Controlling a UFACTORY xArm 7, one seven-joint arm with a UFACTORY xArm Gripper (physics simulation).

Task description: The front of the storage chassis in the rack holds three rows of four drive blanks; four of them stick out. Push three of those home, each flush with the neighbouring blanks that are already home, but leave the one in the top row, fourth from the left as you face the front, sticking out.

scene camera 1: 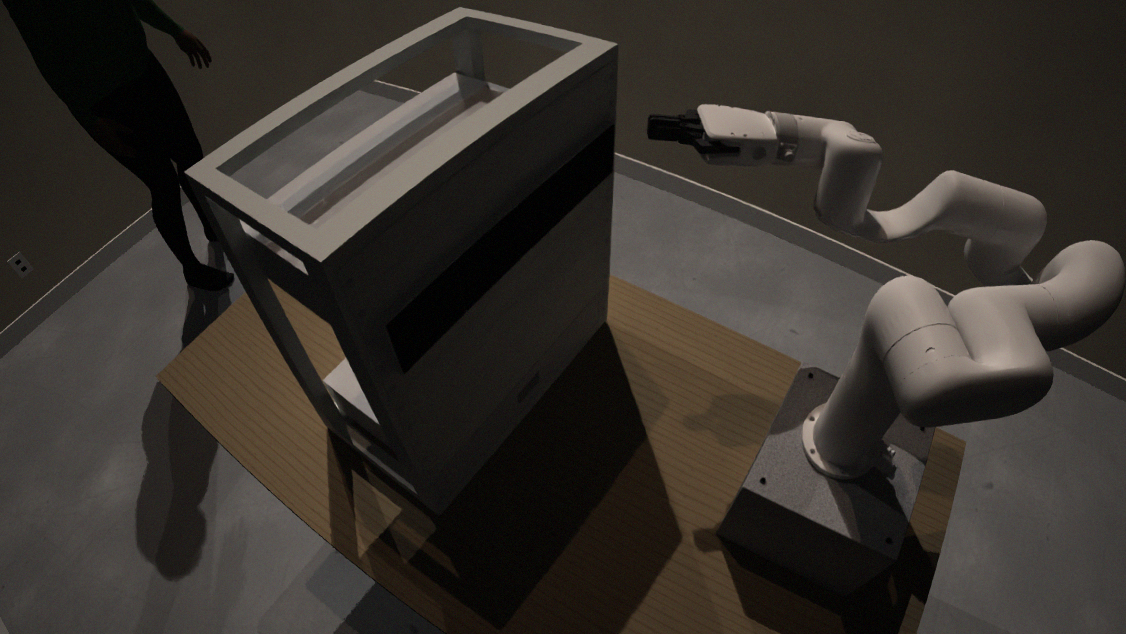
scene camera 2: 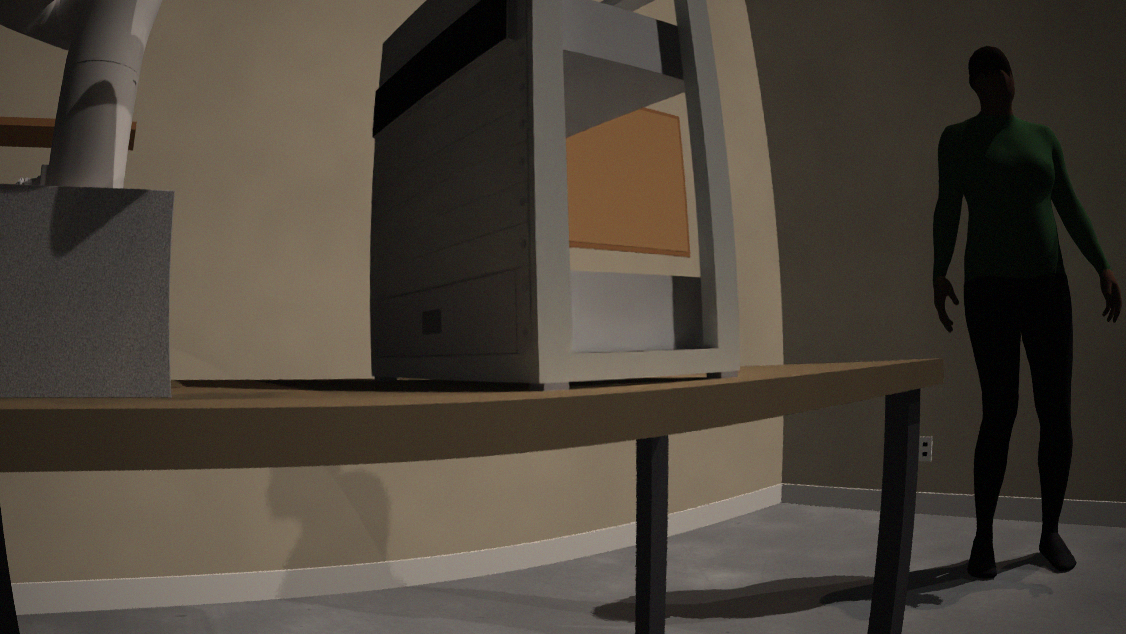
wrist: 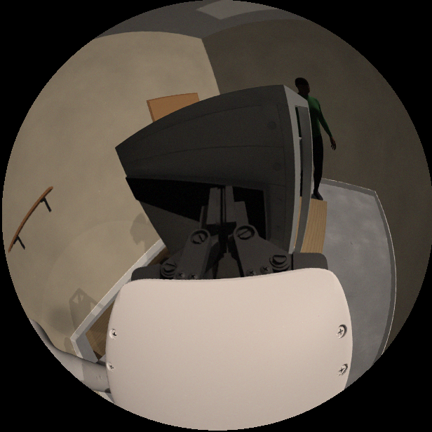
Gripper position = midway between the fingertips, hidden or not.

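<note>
There is my gripper [scene camera 1: 648, 126], and the wrist view gives me another look at that same gripper [wrist: 223, 201]. I can see a grey rack [scene camera 1: 459, 247] too. Scene camera 2 shows me the rack [scene camera 2: 470, 280], and in the wrist view I find the rack [wrist: 248, 138] as well.
</note>
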